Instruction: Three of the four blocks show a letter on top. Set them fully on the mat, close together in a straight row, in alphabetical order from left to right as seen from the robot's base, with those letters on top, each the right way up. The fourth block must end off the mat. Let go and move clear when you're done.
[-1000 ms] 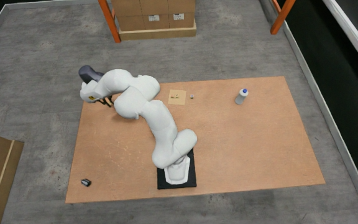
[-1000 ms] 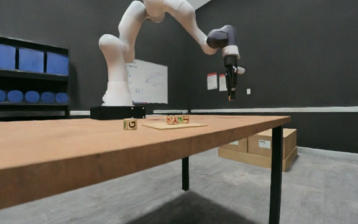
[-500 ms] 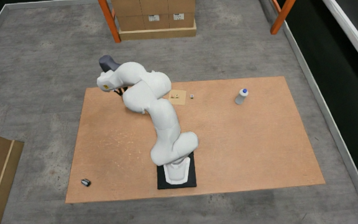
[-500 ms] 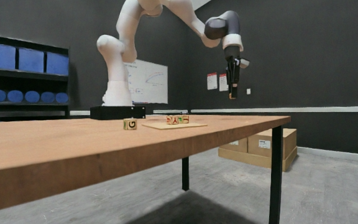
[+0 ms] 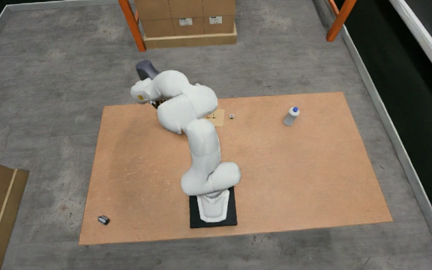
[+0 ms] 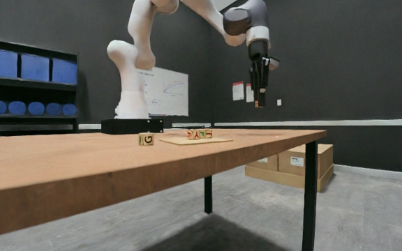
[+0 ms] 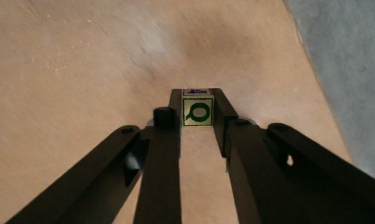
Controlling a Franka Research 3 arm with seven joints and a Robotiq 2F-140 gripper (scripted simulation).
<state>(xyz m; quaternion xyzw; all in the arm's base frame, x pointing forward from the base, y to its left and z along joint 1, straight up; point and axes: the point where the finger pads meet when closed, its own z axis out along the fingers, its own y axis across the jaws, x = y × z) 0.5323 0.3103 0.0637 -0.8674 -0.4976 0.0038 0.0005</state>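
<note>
Now: hand 330 mm to the left of the pale yellow mat and 140 mm above it. The rest, counted from my hand: block: 20 mm below; white bottle: 840 mm to the right, 60 mm below, 50 mm behind; black object: 650 mm behind, 320 mm to the left, 120 mm below.
</note>
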